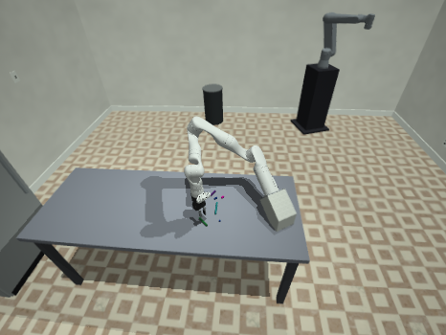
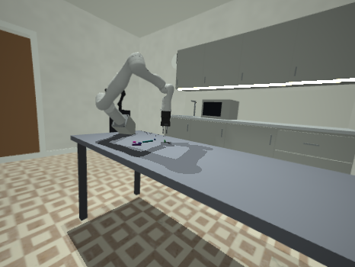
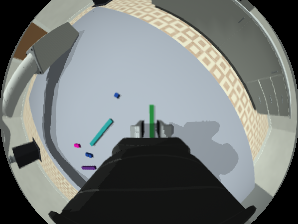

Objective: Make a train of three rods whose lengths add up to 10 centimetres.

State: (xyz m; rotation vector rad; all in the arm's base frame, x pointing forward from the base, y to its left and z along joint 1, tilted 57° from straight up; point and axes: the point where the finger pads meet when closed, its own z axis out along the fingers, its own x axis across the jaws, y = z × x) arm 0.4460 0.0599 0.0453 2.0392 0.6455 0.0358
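Now: the green rod 8 cm below my hand. The rest, counted from my hand: magenta rod: 17 cm to the right, 17 cm behind, 8 cm below; then turquoise rod: 10 cm behind, 9 cm to the right, 8 cm below; then purple rod: 23 cm to the right, 11 cm behind, 8 cm below.
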